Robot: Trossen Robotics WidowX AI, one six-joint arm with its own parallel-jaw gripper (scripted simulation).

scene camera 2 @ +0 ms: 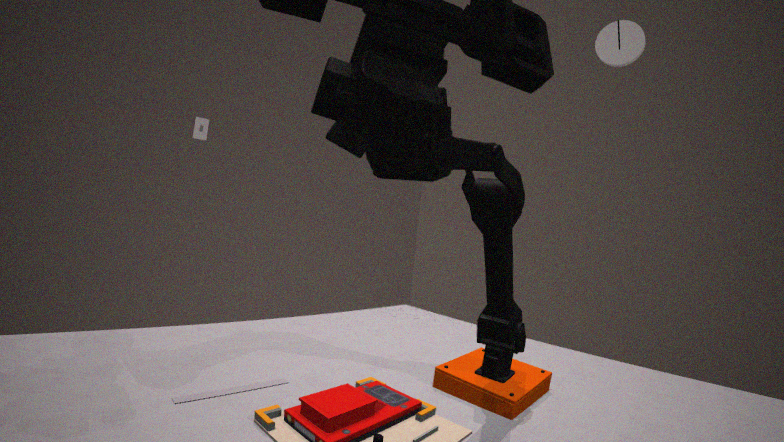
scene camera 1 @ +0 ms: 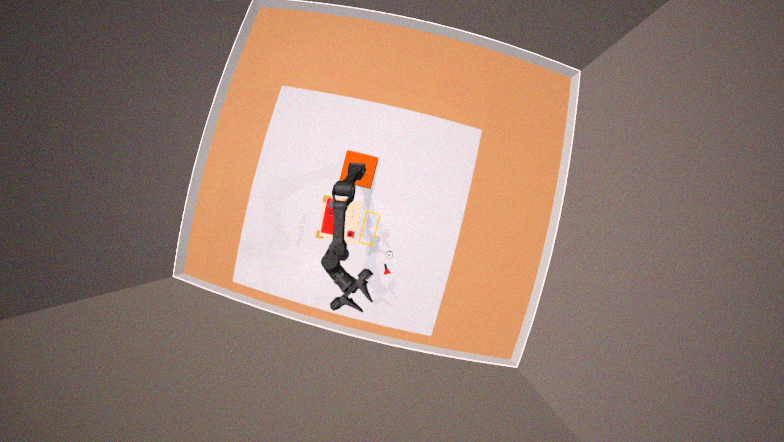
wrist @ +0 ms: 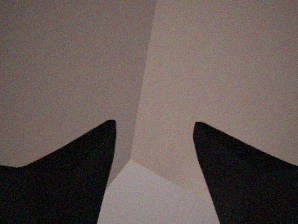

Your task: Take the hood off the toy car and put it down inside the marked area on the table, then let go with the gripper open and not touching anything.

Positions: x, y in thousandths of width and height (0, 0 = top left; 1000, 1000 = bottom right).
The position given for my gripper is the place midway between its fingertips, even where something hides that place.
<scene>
I see my gripper (scene camera 1: 469, 696).
My gripper also shows in the wrist view (wrist: 522, 574).
</scene>
